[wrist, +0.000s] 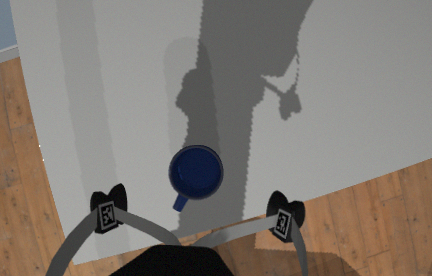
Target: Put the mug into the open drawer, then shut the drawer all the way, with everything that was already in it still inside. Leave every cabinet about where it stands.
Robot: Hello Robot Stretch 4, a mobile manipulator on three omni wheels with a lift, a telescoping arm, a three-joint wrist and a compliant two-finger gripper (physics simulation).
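Places are measured from the robot's base along level axes (x ahead, y left, z up), in metres.
Where they show: end effector, tool point: (197,208).
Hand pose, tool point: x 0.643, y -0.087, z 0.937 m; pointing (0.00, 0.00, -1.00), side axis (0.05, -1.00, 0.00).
After its pixels a point has its place.
A dark blue mug (196,172) @(x 0.648, y -0.070, z 0.699 m) stands upright on a light grey surface, seen from above near the middle of the wrist view. Its handle points down and a little left, toward the gripper's base. My gripper (195,206) @(x 0.643, y -0.087, z 0.937 m) is open, with its two black fingertips wide apart. The mug lies between and slightly beyond the fingertips in the picture, touching neither of them. The height of the fingers over the surface is hard to tell. The drawer does not show in this view.
The light grey top (350,110) @(x 0.784, y -0.341, z 0.691 m) has its near edge just below the mug and its left edge at the left. Wooden floor (15,190) @(x 0.388, y 0.829, z -0.029 m) shows past both edges. Dark shadows of the robot fall across the top. A bluish wall shows at the upper left corner.
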